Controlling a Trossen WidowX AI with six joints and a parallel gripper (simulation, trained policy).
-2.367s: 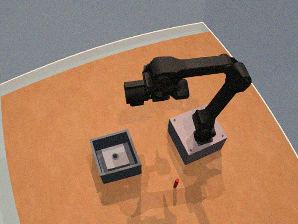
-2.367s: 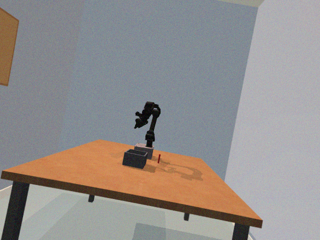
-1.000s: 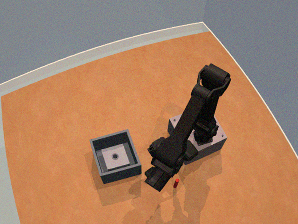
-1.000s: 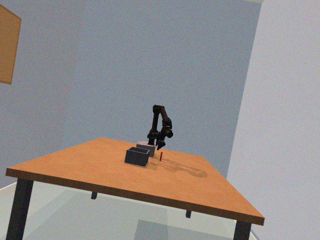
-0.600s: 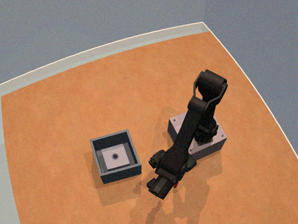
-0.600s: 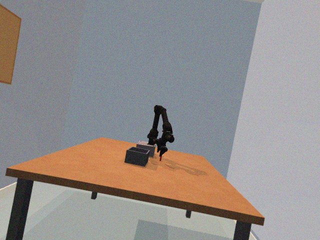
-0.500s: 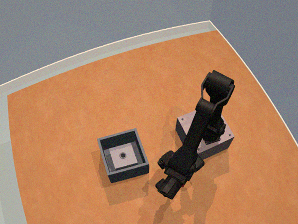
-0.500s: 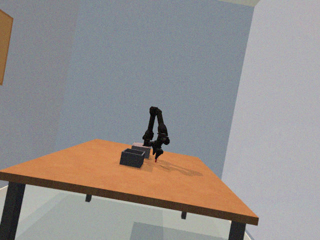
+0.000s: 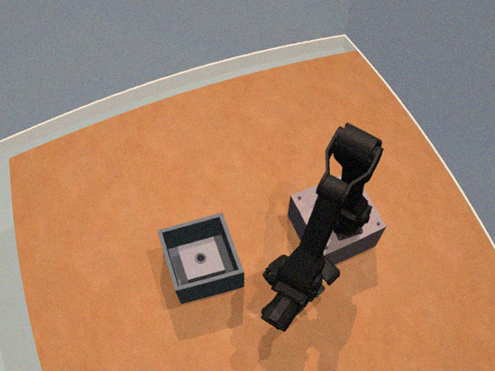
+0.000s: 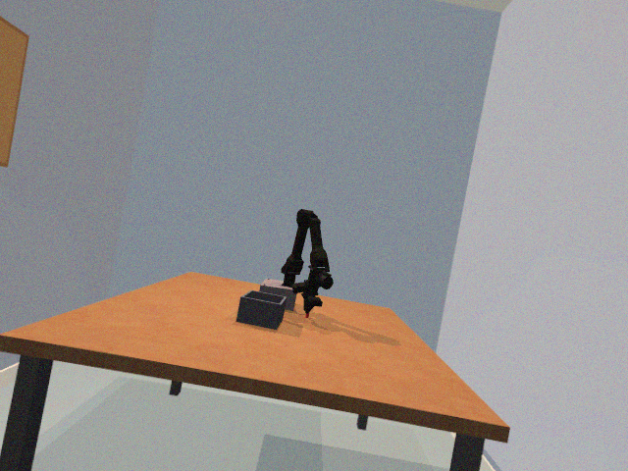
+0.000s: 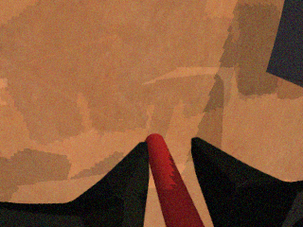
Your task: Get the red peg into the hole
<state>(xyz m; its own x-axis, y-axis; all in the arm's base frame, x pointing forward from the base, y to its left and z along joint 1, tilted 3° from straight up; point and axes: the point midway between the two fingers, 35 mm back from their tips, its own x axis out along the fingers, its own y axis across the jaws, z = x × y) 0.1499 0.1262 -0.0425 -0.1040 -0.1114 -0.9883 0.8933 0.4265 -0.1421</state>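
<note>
My gripper tip is 20 cm short of the light plate, 15 cm to the left of it and 2 cm below it. Round my gripper tip: red peg (1 cm to the left, 2 cm above); then grey box (20 cm ahead, 15 cm to the right).
</note>
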